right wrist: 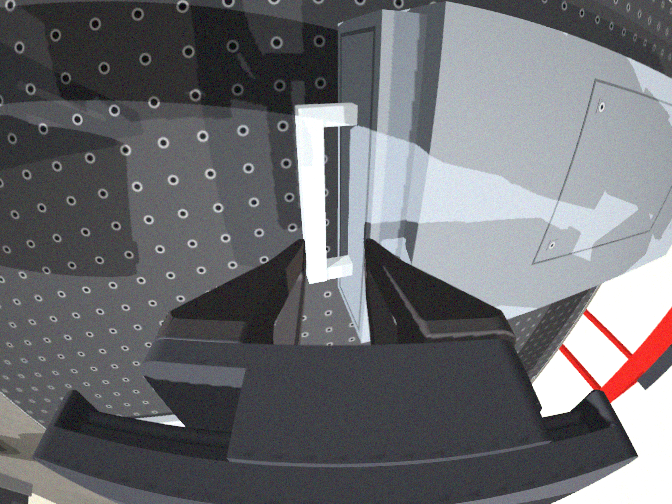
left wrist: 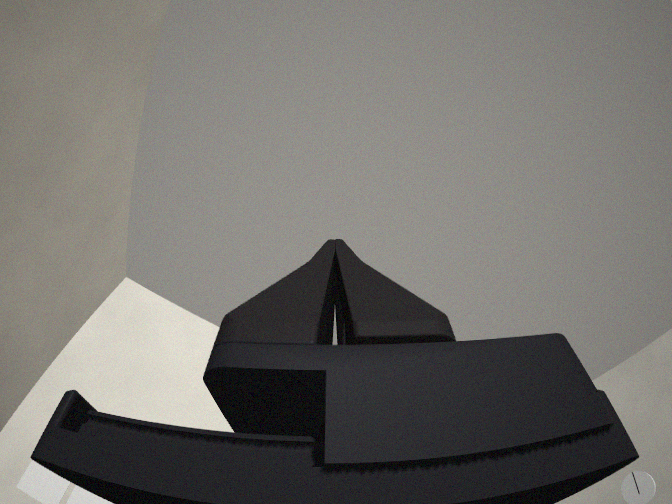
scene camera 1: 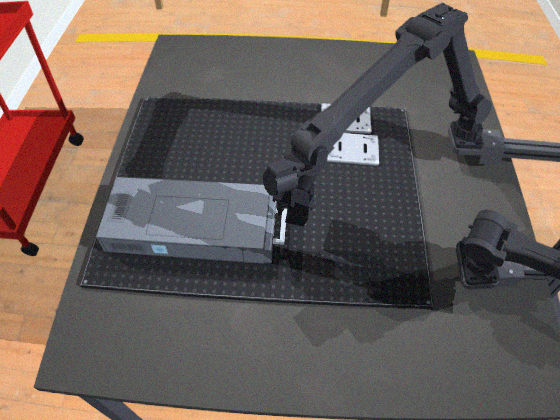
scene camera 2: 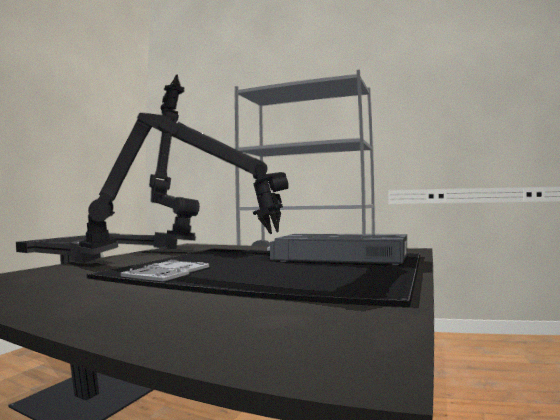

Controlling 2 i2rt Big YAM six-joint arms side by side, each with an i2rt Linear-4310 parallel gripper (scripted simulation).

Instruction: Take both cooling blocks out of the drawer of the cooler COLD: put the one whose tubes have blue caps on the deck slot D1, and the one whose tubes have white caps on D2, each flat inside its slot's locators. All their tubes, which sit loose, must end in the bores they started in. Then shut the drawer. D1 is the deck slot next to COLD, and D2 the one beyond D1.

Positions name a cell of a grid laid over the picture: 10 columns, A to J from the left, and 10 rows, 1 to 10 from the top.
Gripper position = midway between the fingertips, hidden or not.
Note:
In view: the left gripper (left wrist: E5), the right gripper (right wrist: E5), a cooler COLD (scene camera 1: D6) and a slot D1 (scene camera 1: G4).
The cooler COLD is seen too in the right wrist view (right wrist: H4) and in scene camera 2 (scene camera 2: G6). The left wrist view misses the cooler COLD: it is out of frame.

